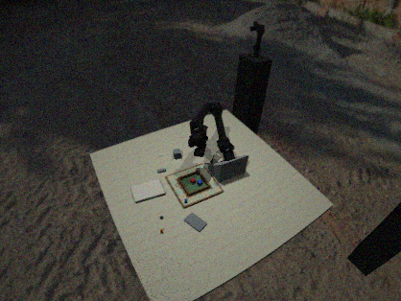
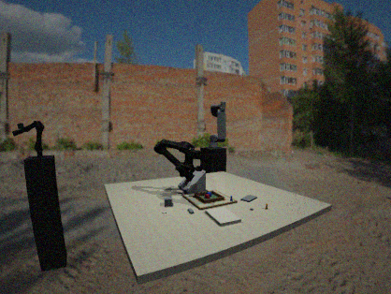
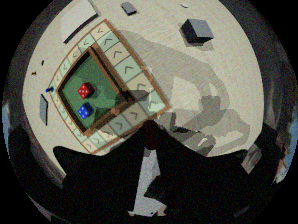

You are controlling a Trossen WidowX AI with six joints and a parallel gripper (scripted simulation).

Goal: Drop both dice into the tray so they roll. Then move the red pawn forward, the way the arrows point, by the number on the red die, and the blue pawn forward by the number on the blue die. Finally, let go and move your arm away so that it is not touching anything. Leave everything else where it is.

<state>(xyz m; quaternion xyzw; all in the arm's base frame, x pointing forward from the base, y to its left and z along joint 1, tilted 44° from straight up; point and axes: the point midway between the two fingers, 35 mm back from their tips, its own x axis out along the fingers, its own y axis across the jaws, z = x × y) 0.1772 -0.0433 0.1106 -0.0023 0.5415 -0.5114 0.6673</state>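
The blue pawn lies 23 cm ahead of my gripper tip, 20 cm to the left of it and 11 cm below it. Round my gripper tip: small grey cube 7 cm ahead, 20 cm to the right, 11 cm below; white flat plate 40 cm ahead, 12 cm below; green tray 11 cm ahead, 10 cm to the left, 13 cm below.
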